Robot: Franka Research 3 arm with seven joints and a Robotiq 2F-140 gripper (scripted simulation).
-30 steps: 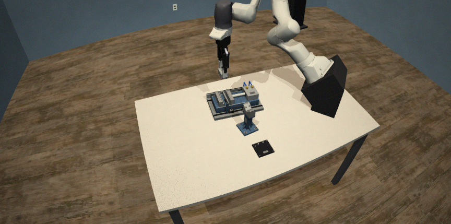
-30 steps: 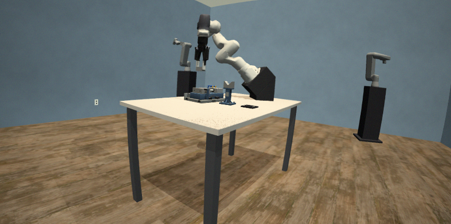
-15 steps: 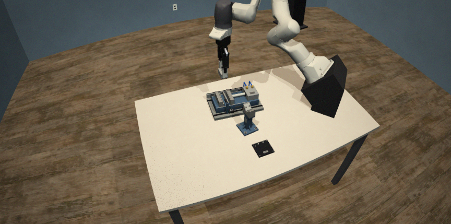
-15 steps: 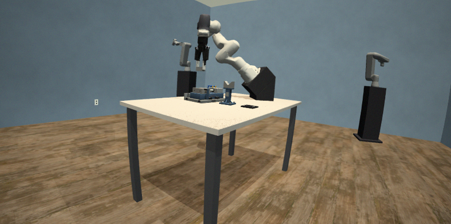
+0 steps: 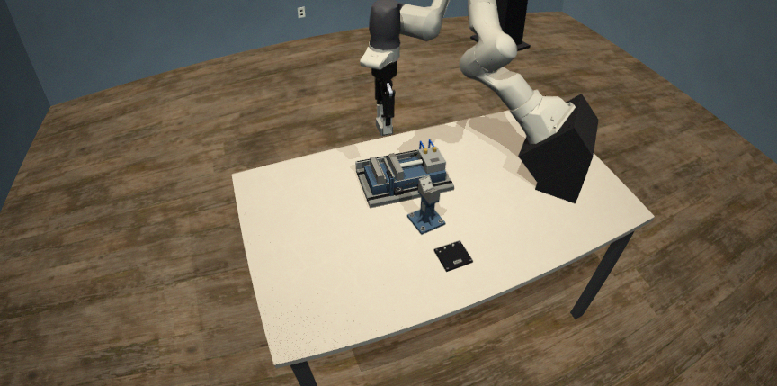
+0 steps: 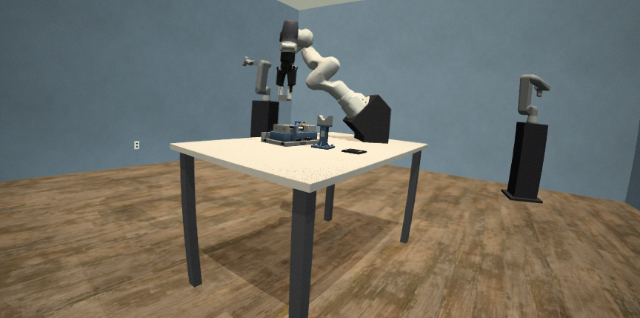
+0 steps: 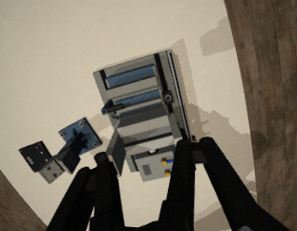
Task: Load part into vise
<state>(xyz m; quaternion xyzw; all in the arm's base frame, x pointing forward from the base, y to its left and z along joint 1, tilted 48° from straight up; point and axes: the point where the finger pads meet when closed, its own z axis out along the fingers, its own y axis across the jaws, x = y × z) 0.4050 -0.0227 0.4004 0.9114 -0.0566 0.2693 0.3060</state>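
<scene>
My gripper is now 60 mm past the vise, 40 mm to the right of it and 220 mm above it. From my hand the other things lie so: part 20 mm below; black infeed plate 20 mm ahead, 400 mm to the left, 260 mm below; air cylinder 150 mm behind, 70 mm to the left, 180 mm below.
</scene>
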